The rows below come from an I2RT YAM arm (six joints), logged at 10 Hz.
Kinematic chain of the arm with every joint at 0, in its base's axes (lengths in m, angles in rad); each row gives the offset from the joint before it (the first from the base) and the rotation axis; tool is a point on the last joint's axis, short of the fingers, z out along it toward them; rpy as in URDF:
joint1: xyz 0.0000 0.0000 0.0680 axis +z
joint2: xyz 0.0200 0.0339 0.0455 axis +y
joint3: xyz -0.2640 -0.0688 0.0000 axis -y
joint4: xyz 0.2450 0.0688 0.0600 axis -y
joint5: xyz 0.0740 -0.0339 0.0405 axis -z
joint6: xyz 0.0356 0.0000 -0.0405 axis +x
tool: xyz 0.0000 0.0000 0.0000 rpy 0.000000 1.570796 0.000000
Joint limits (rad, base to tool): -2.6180..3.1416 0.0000..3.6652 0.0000..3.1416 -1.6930..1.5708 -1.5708..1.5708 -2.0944..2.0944
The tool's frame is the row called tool.
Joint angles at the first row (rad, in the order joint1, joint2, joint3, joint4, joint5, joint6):
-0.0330 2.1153 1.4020 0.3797 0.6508 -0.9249
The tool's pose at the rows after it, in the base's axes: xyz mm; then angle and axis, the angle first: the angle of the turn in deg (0 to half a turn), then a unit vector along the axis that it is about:
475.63 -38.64 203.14 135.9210 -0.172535 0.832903 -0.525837
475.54 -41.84 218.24 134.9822 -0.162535 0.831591 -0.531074
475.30 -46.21 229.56 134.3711 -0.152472 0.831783 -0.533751
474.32 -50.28 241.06 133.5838 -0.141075 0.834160 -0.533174
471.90 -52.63 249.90 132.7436 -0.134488 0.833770 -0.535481
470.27 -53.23 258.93 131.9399 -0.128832 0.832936 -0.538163
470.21 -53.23 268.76 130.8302 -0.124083 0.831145 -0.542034
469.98 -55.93 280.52 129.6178 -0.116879 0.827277 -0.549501
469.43 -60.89 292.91 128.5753 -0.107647 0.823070 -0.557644
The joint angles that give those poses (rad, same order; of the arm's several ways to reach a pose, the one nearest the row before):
-0.0359 2.0916 1.4087 0.3722 0.6508 -0.9268
-0.0425 2.0700 1.4307 0.3516 0.6523 -0.9235
-0.0517 2.0550 1.4504 0.3304 0.6519 -0.9156
-0.0605 2.0380 1.4698 0.3028 0.6482 -0.8983
-0.0660 2.0198 1.4730 0.2973 0.6447 -0.8938
-0.0675 2.0044 1.4813 0.2893 0.6447 -0.8902
-0.0676 1.9944 1.4981 0.2849 0.6431 -0.8899
-0.0734 1.9843 1.5186 0.2861 0.6412 -0.8950
-0.0841 1.9750 1.5428 0.2838 0.6390 -0.8996

